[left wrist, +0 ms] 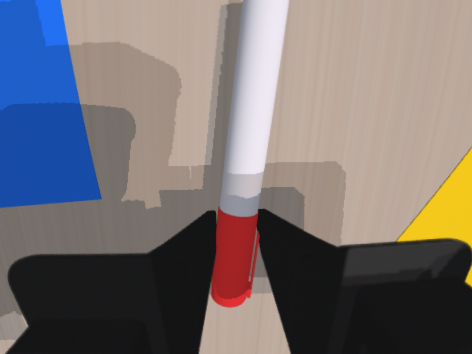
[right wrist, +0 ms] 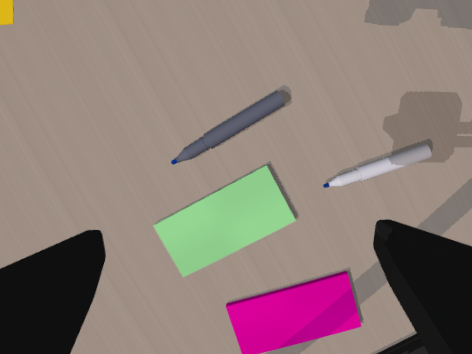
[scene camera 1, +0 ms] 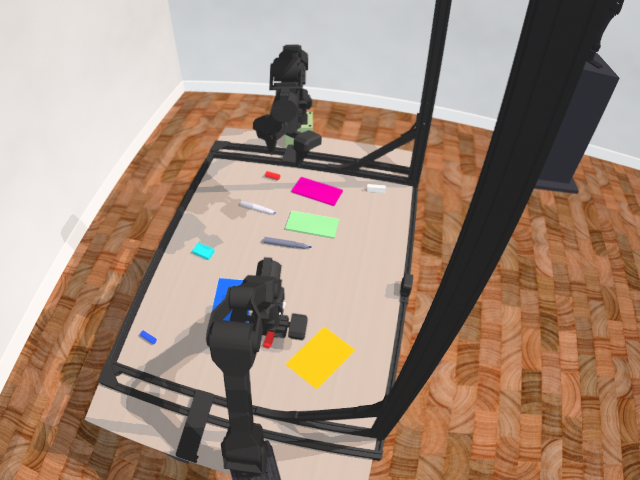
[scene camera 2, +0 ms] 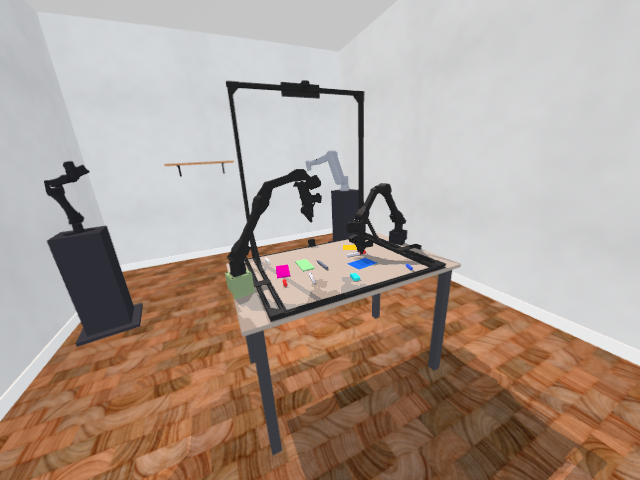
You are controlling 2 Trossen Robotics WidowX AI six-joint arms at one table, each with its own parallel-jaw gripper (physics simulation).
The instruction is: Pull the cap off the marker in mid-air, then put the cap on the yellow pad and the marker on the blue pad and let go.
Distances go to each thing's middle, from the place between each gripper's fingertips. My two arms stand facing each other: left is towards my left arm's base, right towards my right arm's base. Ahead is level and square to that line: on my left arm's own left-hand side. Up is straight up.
Scene:
The yellow pad (scene camera 1: 325, 352) lies 130 mm behind my left hand and 50 mm to the left of it. From my left hand the other things lie so: green pad (scene camera 1: 317, 225) (380 mm to the right, 80 mm behind); then dark grey pen (right wrist: 271, 103) (300 mm to the right, 10 mm behind, 10 mm above); then blue pad (left wrist: 53, 164) (120 mm ahead, 90 mm to the right).
The dark grey pen lies 50 mm to the left of my right hand and 280 mm below it. From my right hand the other things lie so: green pad (70 mm behind, 40 mm to the right, 290 mm below); then magenta pad (scene camera 1: 305, 187) (70 mm behind, 180 mm to the right, 290 mm below); then blue pad (130 mm ahead, 250 mm to the left, 290 mm below).

